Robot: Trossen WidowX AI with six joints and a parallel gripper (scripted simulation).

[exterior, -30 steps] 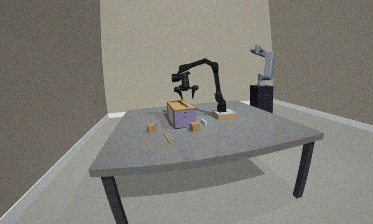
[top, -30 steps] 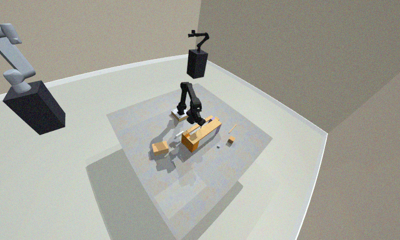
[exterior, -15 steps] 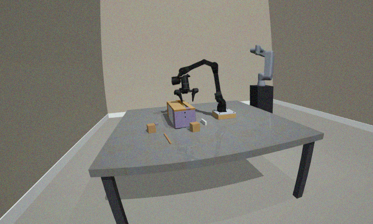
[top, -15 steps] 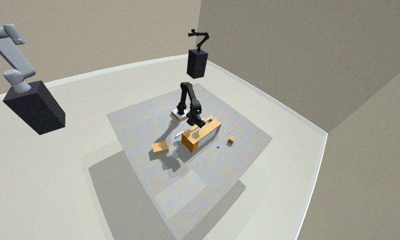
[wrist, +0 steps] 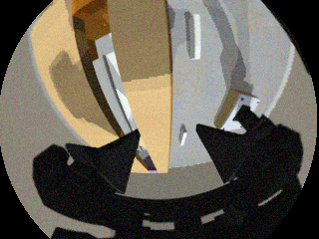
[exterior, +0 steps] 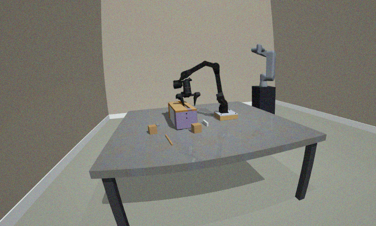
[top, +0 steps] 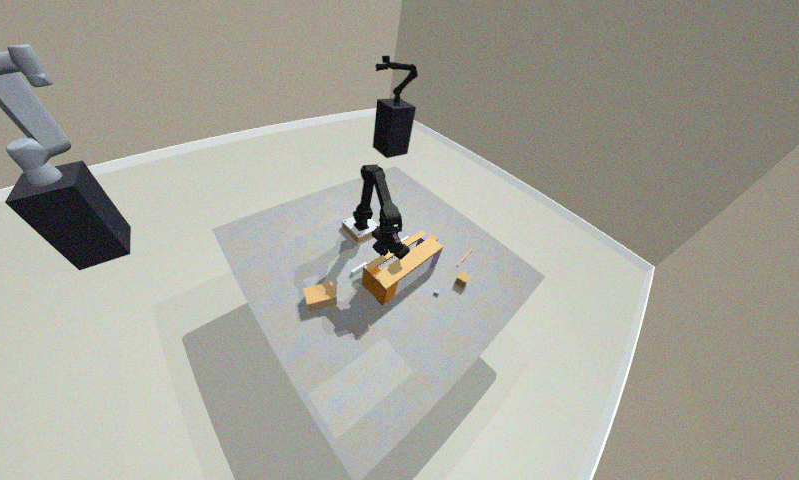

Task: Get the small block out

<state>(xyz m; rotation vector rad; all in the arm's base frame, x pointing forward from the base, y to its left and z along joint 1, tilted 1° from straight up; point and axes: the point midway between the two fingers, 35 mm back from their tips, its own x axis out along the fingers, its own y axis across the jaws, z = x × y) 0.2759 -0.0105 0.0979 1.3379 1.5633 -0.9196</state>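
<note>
The orange-topped box is 50 mm below my gripper tip, 30 mm ahead of it and 20 mm to the left of it. From my gripper tip the other things lie so: flat orange block (370 mm to the right, 80 mm below, 10 mm ahead); thin orange stick (390 mm to the left, 160 mm ahead, 110 mm below).
</note>
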